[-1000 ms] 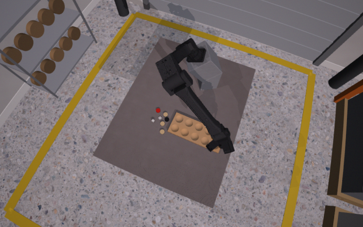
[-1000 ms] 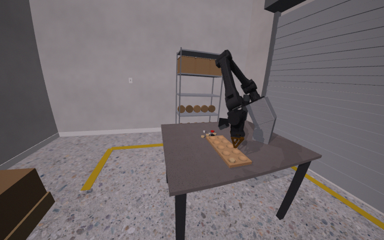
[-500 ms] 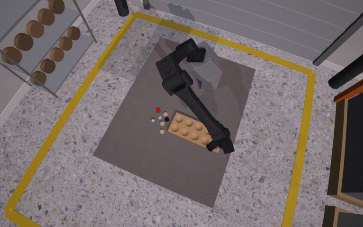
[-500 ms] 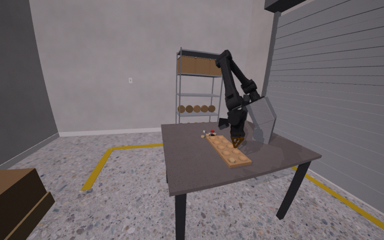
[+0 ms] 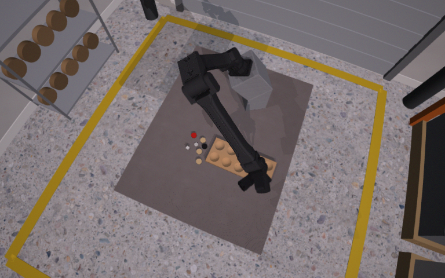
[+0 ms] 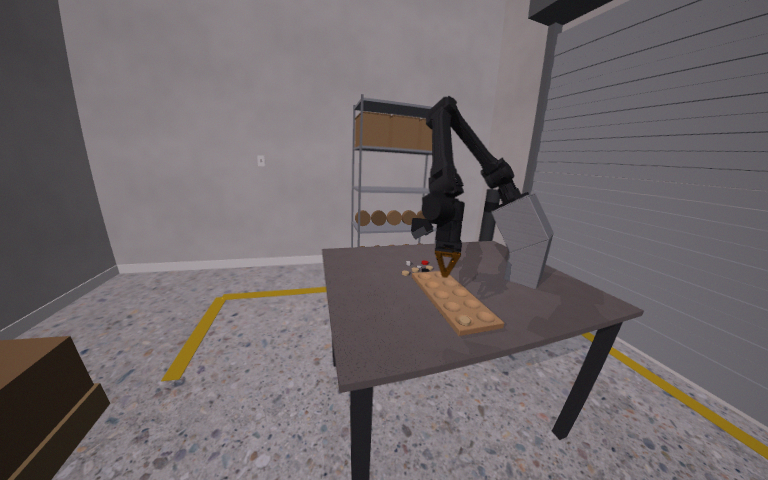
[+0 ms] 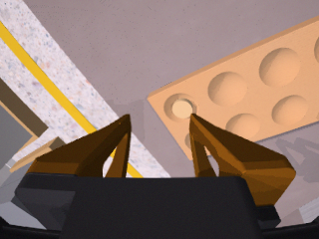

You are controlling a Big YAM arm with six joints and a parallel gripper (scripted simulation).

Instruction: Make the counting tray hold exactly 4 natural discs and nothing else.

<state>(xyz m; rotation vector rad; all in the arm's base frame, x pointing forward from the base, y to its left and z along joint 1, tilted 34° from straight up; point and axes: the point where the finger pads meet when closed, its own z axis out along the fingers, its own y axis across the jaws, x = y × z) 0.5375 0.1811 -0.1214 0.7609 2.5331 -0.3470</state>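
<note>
My hand is 330 mm to the left of the black piece, 160 mm past it and 160 mm above it. Round my hand: wooden counting tray (160 mm below, 130 mm behind, 100 mm to the right); then white cube (420 mm to the right, 160 mm below, 130 mm behind); then white disc (380 mm to the right, 170 mm below, 160 mm behind).
</note>
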